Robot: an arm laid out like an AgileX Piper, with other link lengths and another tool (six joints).
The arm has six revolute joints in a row. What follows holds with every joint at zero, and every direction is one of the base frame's. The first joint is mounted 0.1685 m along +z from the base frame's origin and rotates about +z. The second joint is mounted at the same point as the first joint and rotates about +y. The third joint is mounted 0.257 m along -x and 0.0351 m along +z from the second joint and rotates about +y. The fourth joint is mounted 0.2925 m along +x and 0.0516 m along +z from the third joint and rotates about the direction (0.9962, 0, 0.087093). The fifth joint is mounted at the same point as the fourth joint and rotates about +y. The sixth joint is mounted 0.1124 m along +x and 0.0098 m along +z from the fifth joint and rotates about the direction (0.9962, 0, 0.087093). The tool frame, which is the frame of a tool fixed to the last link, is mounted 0.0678 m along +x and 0.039 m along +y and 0.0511 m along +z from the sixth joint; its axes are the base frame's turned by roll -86.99, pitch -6.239 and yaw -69.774 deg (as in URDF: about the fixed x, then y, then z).
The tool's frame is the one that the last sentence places.
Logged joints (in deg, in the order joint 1, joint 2, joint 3, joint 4, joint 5, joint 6), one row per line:
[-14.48 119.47 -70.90 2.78 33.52 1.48]
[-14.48 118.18 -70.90 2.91 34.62 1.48]
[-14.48 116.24 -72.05 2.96 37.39 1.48]
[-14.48 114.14 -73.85 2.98 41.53 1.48]
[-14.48 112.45 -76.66 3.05 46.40 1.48]
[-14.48 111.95 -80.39 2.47 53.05 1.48]
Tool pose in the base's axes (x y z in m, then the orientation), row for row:
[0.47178 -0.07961 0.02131 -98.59 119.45 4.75]
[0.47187 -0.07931 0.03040 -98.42 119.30 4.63]
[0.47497 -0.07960 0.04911 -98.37 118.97 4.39]
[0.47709 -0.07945 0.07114 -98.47 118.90 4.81]
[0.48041 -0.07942 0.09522 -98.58 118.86 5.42]
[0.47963 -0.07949 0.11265 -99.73 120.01 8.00]
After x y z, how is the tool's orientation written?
As a rotation vector, in degrees.
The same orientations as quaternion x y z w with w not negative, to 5 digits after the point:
[-0.62112 0.75253 0.02992 0.21683]
[-0.62068 0.75236 0.02920 0.21877]
[-0.62118 0.75127 0.02772 0.22126]
[-0.62175 0.75075 0.03037 0.22107]
[-0.62228 0.75030 0.03421 0.22056]
[-0.62463 0.75164 0.05011 0.20582]

